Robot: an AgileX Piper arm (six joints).
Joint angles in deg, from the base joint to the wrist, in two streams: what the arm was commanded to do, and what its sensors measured. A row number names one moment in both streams.
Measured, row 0: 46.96, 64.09, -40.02, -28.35, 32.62, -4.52
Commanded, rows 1 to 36: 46.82, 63.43, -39.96, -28.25, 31.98, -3.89; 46.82, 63.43, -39.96, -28.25, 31.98, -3.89; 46.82, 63.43, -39.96, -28.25, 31.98, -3.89; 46.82, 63.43, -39.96, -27.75, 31.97, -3.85; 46.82, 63.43, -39.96, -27.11, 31.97, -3.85; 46.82, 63.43, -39.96, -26.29, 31.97, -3.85; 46.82, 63.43, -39.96, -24.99, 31.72, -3.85; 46.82, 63.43, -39.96, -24.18, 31.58, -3.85; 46.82, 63.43, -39.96, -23.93, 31.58, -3.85; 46.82, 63.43, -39.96, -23.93, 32.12, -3.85; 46.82, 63.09, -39.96, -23.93, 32.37, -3.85; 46.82, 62.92, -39.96, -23.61, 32.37, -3.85; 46.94, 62.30, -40.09, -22.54, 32.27, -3.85; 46.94, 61.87, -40.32, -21.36, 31.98, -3.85; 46.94, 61.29, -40.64, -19.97, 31.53, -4.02; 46.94, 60.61, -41.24, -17.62, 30.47, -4.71; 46.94, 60.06, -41.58, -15.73, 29.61, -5.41; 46.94, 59.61, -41.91, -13.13, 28.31, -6.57; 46.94, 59.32, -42.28, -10.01, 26.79, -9.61; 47.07, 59.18, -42.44, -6.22, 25.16, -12.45; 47.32, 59.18, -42.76, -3.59, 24.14, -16.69; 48.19, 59.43, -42.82, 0.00, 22.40, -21.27; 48.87, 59.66, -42.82, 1.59, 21.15, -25.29; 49.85, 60.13, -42.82, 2.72, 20.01, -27.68; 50.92, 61.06, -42.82, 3.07, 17.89, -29.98; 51.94, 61.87, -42.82, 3.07, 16.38, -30.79; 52.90, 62.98, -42.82, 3.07, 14.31, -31.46; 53.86, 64.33, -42.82, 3.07, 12.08, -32.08; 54.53, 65.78, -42.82, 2.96, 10.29, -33.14; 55.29, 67.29, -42.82, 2.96, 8.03, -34.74; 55.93, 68.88, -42.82, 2.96, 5.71, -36.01; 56.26, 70.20, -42.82, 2.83, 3.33, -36.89; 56.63, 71.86, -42.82, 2.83, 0.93, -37.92; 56.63, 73.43, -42.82, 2.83, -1.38, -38.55; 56.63, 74.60, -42.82, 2.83, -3.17, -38.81; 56.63, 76.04, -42.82, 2.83, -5.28, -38.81
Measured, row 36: 56.23, 71.33, -42.65, 2.64, 3.62, -36.25
